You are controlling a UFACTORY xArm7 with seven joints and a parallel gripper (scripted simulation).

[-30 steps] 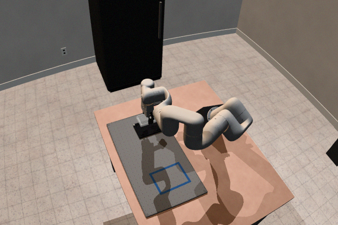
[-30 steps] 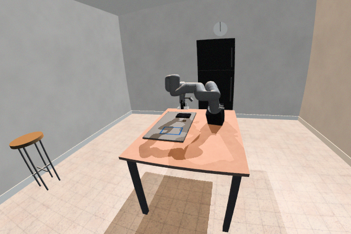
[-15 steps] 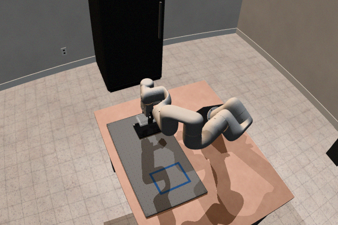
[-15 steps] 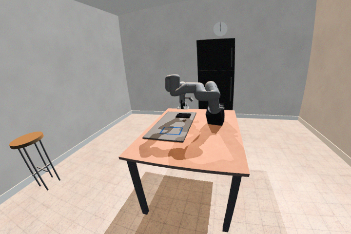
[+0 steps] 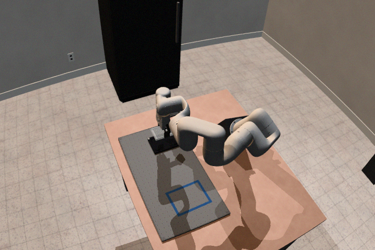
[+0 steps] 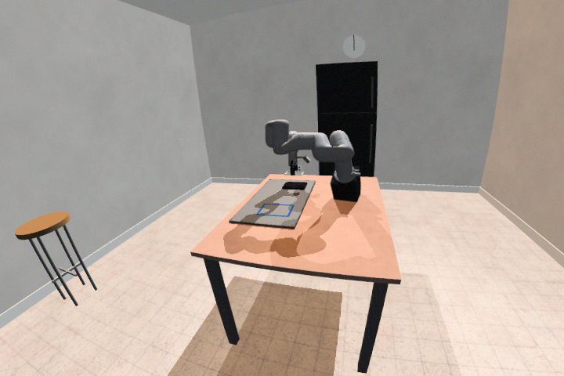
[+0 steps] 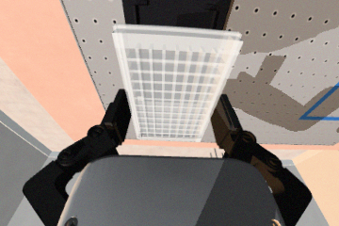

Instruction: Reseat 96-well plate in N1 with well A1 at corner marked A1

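Right now the black plate nest N1 is 10 cm below my hand. The rest, counted from my hand: pale A1 mark (8 cm ahead, 4 cm to the right, 10 cm below); then 96-well plate (1 cm below).
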